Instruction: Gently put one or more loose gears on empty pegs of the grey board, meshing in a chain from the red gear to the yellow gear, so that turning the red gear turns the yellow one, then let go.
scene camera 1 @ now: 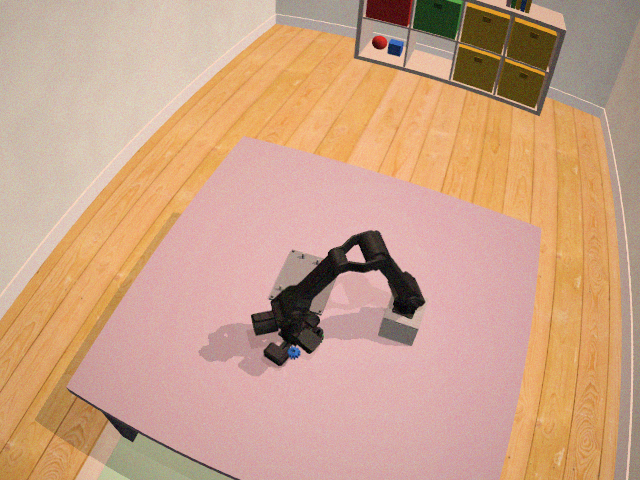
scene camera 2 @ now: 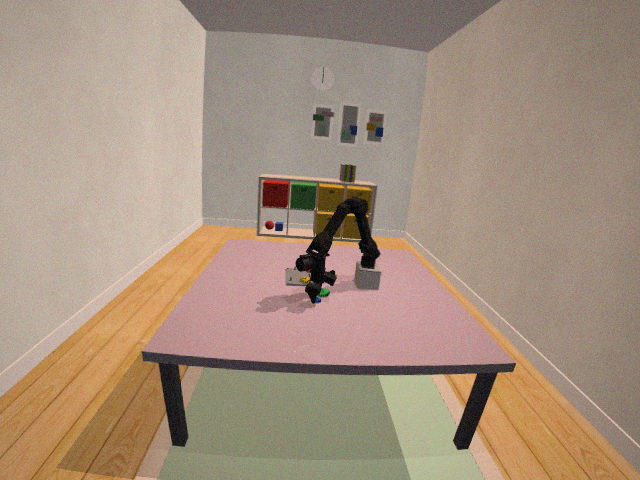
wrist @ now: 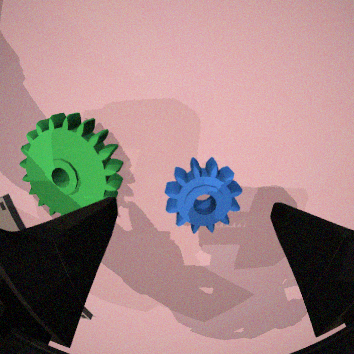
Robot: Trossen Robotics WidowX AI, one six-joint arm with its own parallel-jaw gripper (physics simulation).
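Where they show: gripper, fingertip midpoint: point(scene camera 1: 292, 350) point(scene camera 2: 315, 298) point(wrist: 198, 208); arm's base, origin of the base link: point(scene camera 1: 405, 306) point(scene camera 2: 367, 265).
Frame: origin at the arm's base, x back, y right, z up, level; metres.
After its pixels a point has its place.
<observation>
The blue gear point(scene camera 1: 294, 352) @[x -0.250, y -0.216, z -0.103 m] point(scene camera 2: 317, 299) @[x -0.249, y -0.230, z -0.091 m] point(wrist: 187, 191) @[x -0.244, y -0.213, z -0.091 m] lies on the table. In the wrist view it shows between the spread fingers. My gripper point(scene camera 1: 293, 347) @[x -0.257, y -0.217, z -0.094 m] point(scene camera 2: 321, 287) @[x -0.257, y -0.217, z -0.094 m] point(wrist: 198, 208) @[x -0.257, y -0.217, z -0.094 m] is open and holds nothing, with its fingertips around and above the blue gear. The larger green gear point(scene camera 2: 324, 292) @[x -0.216, y -0.160, z -0.088 m] point(wrist: 90, 162) @[x -0.221, y -0.168, z -0.089 m] lies beside it, partly behind the left finger in the wrist view. The grey board point(scene camera 1: 296, 269) @[x -0.370, y 0.064, z -0.097 m] point(scene camera 2: 290, 272) @[x -0.392, y 0.074, z -0.098 m] is partly hidden by the arm. The yellow gear point(scene camera 2: 305, 280) @[x -0.309, y -0.046, z -0.085 m] and a bit of the red gear point(scene camera 2: 309, 270) @[x -0.292, y 0.092, z -0.085 m] show on it. Some pegs show; others are hidden.
The arm's grey base block point(scene camera 1: 398, 329) @[x 0.005, y -0.057, z -0.039 m] point(scene camera 2: 367, 276) @[x -0.005, y -0.057, z -0.036 m] stands on the pink table point(scene camera 1: 439, 392) @[x 0.195, y -0.179, z -0.105 m] point(scene camera 2: 248, 330) @[x -0.504, y -0.495, z -0.106 m], to the right of the gears in the scene views. The arm reaches over the board. A shelf unit point(scene camera 1: 356, 38) point(scene camera 2: 258, 206) stands beyond the table.
</observation>
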